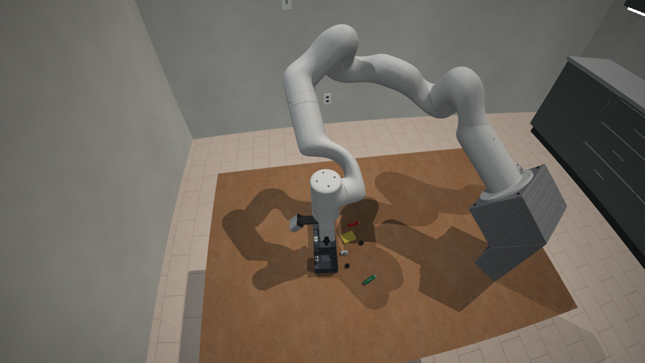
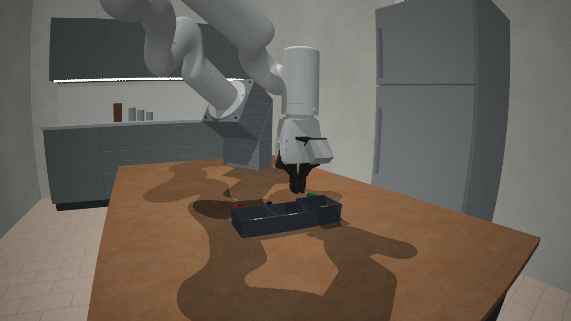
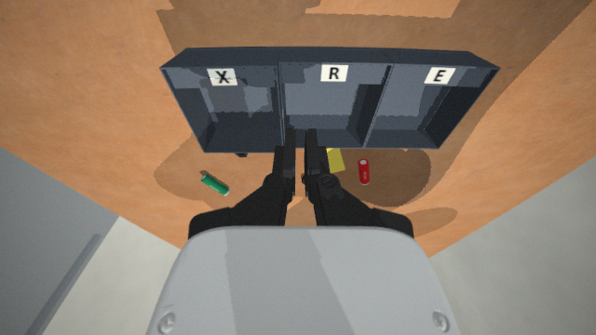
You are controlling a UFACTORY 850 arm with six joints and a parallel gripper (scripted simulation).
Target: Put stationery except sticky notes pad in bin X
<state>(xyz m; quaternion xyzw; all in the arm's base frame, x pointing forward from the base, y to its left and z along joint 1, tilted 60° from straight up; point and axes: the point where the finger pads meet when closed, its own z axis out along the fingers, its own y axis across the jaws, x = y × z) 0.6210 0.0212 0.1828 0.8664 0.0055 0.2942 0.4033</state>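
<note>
Now: the pencil sharpener 6 cm behind my hand, 4 cm to the left of it and 9 cm below it. Round my hand: dark bin row 3 cm to the right, 7 cm below; then sticky notes 10 cm behind, 2 cm to the right, 9 cm below; then red cylinder 14 cm behind, 7 cm to the right, 9 cm below.
</note>
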